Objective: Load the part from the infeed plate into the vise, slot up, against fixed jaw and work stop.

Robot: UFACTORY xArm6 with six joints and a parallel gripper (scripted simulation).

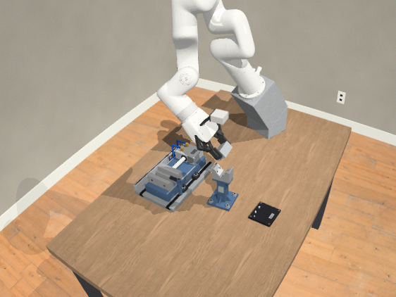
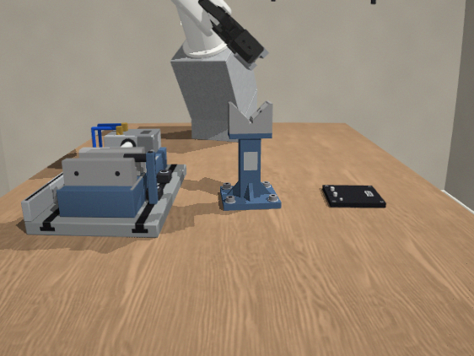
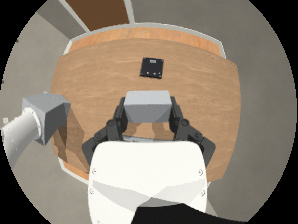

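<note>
Now: hand 1 cm to the right of the part and 1 cm above it. Round my hand: blue work stop post (7 cm ahead, 14 cm to the right, 18 cm below); then black stop rod (7 cm ahead, 16 cm to the right, 15 cm below); then cylinder rod (1 cm behind, 21 cm to the right, 17 cm below).
</note>
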